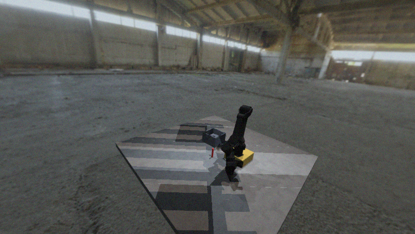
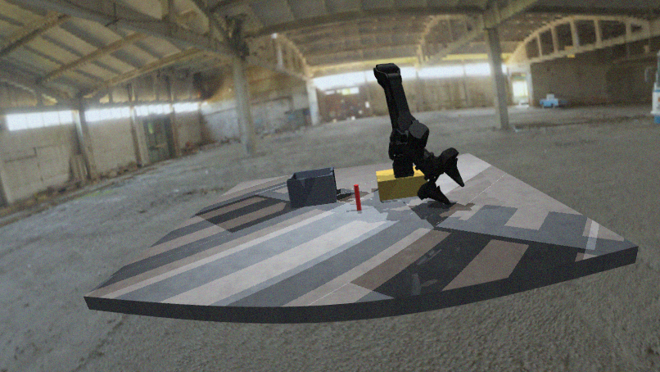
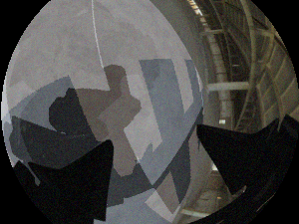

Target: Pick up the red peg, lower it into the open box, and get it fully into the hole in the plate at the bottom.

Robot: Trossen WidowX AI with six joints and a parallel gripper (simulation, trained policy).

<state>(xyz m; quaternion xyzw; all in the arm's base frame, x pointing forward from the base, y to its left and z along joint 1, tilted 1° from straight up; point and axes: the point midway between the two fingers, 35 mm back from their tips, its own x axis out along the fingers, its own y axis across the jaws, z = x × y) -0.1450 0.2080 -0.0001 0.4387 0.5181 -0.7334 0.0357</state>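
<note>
Now: gripper tip 31 cm short of the red peg, 8 cm to the left of it and 1 cm above it. Round my gripper tip: dark blue-grey box (51 cm ahead, 23 cm to the right, 2 cm below).
</note>
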